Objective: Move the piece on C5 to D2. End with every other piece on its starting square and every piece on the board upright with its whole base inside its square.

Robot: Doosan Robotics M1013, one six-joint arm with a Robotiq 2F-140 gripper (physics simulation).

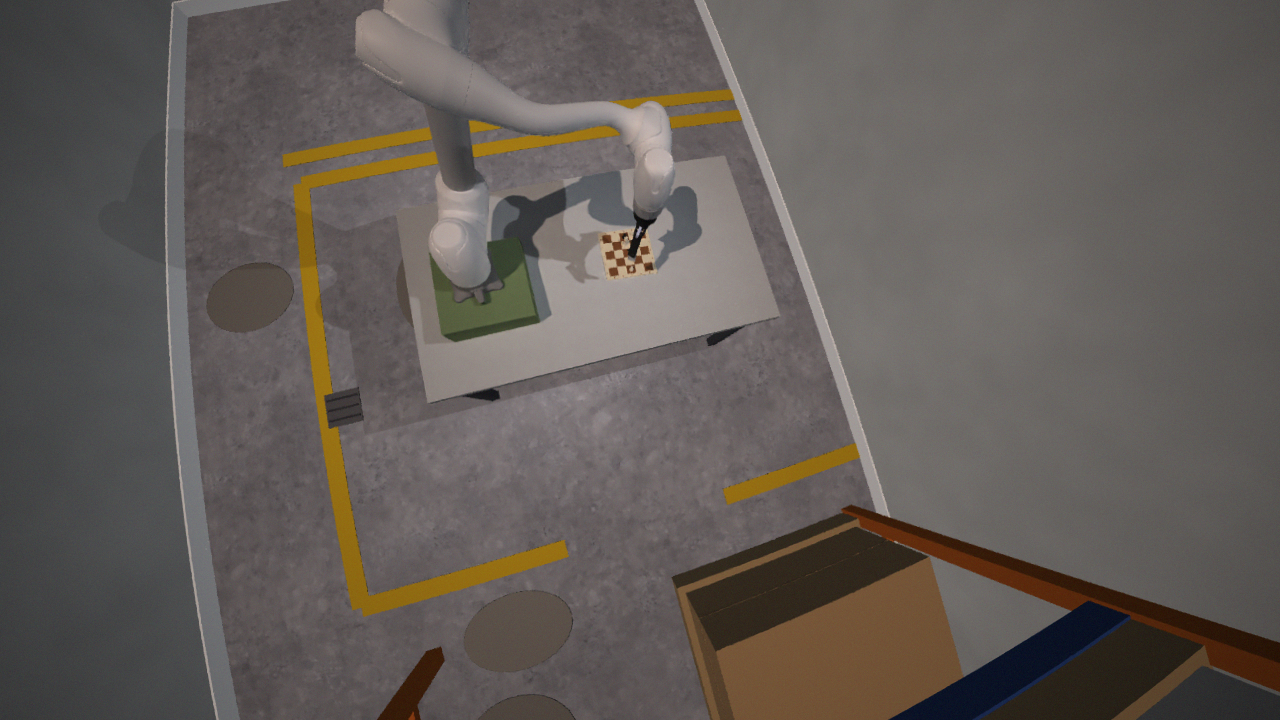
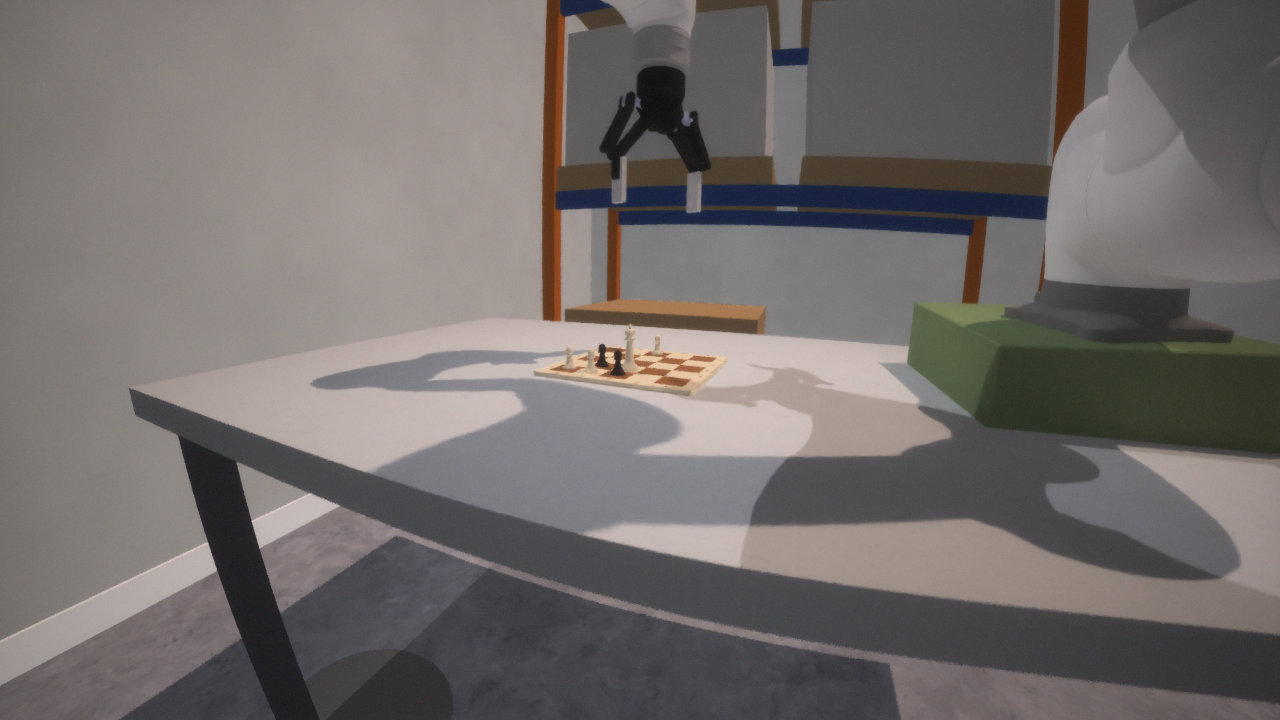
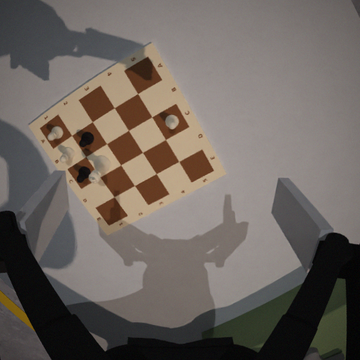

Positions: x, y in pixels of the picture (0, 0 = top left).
chessboard: image 1; image 2 679, 373; image 3
same spot on chessboard: (image 3: 125, 107) = (image 1: 640, 258)
